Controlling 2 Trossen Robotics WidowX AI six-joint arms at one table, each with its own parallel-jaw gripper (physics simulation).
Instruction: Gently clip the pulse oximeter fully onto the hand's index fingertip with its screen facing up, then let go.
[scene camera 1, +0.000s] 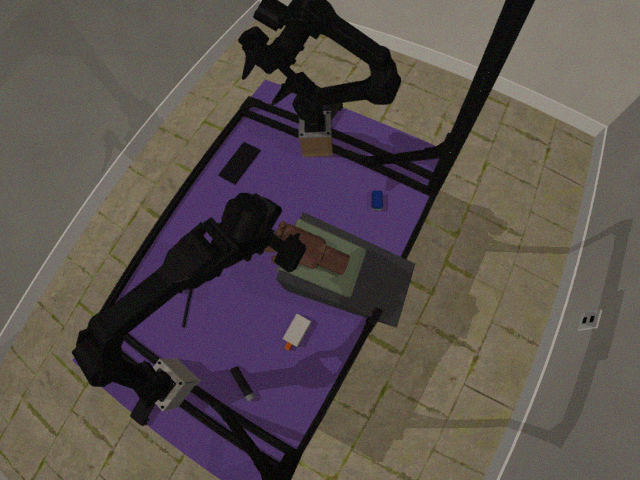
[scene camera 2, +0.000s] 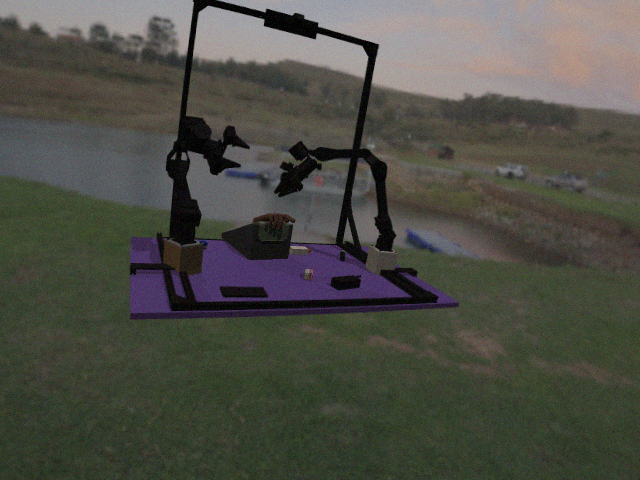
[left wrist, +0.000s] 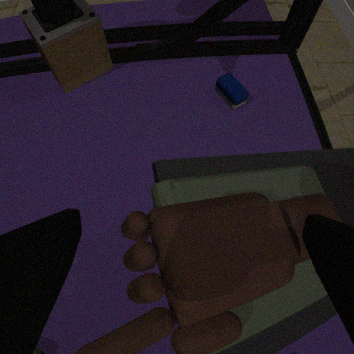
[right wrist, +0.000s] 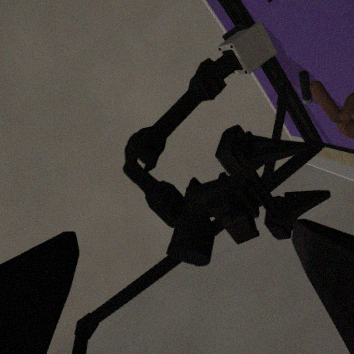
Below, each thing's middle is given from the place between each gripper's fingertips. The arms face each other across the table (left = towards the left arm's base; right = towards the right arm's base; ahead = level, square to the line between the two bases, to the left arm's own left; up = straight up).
Labels:
My right gripper is now 10 cm past the index finger (left wrist: 158, 322), 25 cm to the right of it and 24 cm above it. Round my right hand: grey-green block (scene camera 1: 344, 285): 23 cm behind, 19 cm to the left, 31 cm below; dark grey plate (scene camera 1: 384, 278): 30 cm behind, 18 cm to the left, 39 cm below; blue pulse oximeter (left wrist: 227, 86): 28 cm behind, 7 cm to the right, 42 cm below.
Right now the index finger is 5 cm ahead of my left hand, 5 cm to the left of it and 9 cm below it. Round my left hand: grey-green block: 9 cm behind, 16 cm below; then dark grey plate: 15 cm behind, 1 cm to the right, 24 cm below; then blue pulse oximeter: 13 cm behind, 27 cm to the right, 27 cm below.

